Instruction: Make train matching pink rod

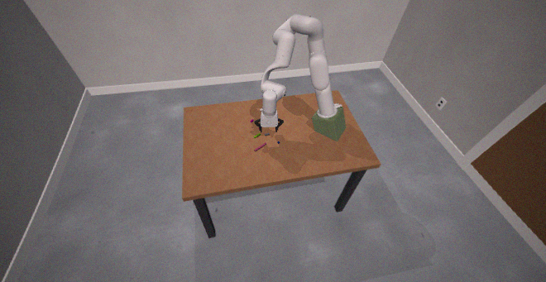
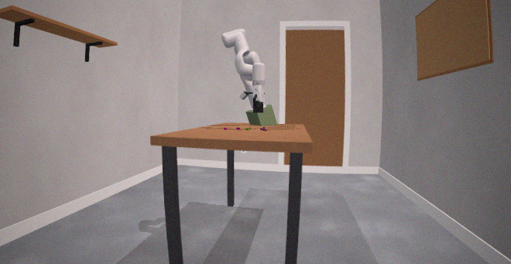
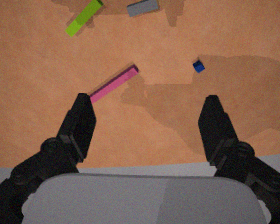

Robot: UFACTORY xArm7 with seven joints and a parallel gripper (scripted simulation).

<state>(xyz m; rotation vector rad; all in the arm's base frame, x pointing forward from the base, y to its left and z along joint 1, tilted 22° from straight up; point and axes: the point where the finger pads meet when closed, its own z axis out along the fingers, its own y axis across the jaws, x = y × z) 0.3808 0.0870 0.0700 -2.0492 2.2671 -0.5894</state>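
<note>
The blue rod is 110 mm below my hand, 60 mm behind it and 30 mm to the left of it. Round my hand: lime rod 110 mm below, 60 mm ahead, 50 mm to the right; pink rod 110 mm below, 60 mm ahead, 40 mm to the left; grey rod 110 mm below, 50 mm to the right.
</note>
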